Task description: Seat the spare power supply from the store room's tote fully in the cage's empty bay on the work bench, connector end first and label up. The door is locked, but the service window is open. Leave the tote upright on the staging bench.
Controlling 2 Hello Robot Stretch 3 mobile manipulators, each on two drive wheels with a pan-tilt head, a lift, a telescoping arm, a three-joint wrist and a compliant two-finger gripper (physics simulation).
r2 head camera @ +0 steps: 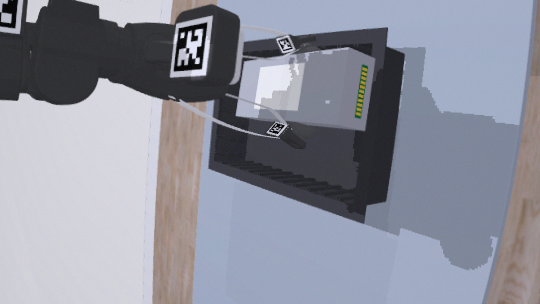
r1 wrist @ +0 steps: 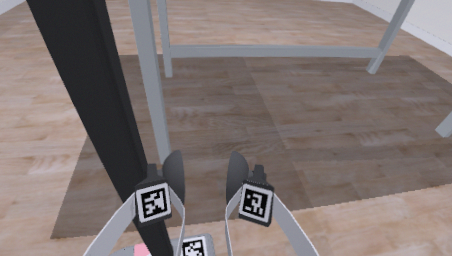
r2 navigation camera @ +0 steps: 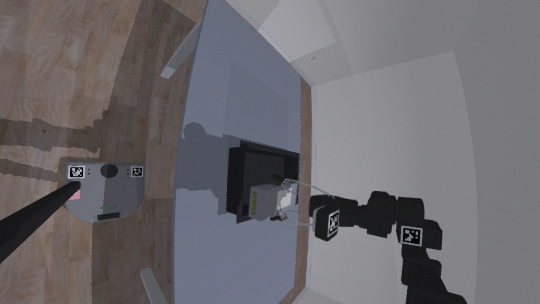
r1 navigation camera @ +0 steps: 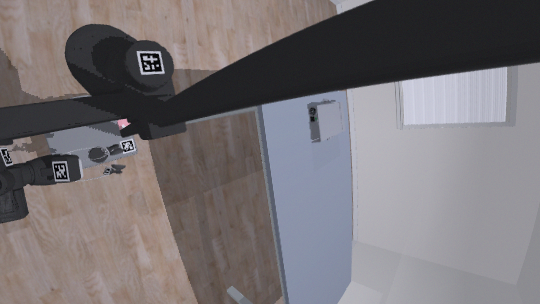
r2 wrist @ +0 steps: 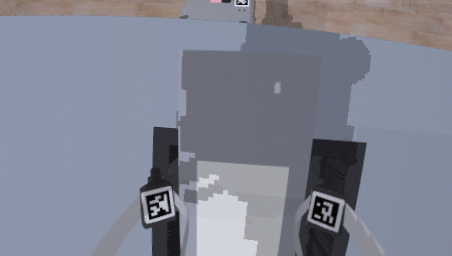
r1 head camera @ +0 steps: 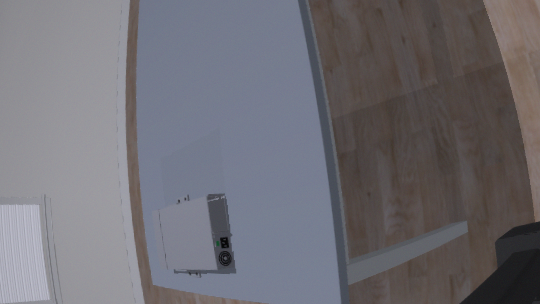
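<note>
The power supply [r2 head camera: 325, 75] [r2 navigation camera: 272, 200] [r2 wrist: 250, 110], a light grey box, is above the dark tote [r2 head camera: 287, 195] [r2 navigation camera: 234, 182], label up. Its green-and-gold connector end faces r2's base. The r2 gripper [r2 head camera: 300, 95] [r2 navigation camera: 278, 198] [r2 wrist: 242, 185] is shut on its two sides. The tote stands upright on the staging bench [r2 head camera: 300, 260] [r2 navigation camera: 225, 270]. The cage [r1 head camera: 185, 235] [r1 navigation camera: 329, 120] sits on the work bench [r1 head camera: 240, 75] [r1 navigation camera: 315, 200], its dark empty bay [r1 head camera: 218, 215] beside a fan and socket. The r1 gripper [r1 navigation camera: 118, 159] [r1 wrist: 205, 170] is open and empty, low beside its base.
In the r1 wrist view a bench leg [r1 wrist: 152, 90] and crossbar [r1 wrist: 275, 51] stand ahead, with r1's black mast [r1 wrist: 95, 90] on the left. A white ribbed panel [r1 head camera: 22, 250] [r1 navigation camera: 455, 95] is set in the wall behind the work bench. Part of r2's base [r2 navigation camera: 120, 192] [r2 wrist: 217, 11] shows beside the staging bench.
</note>
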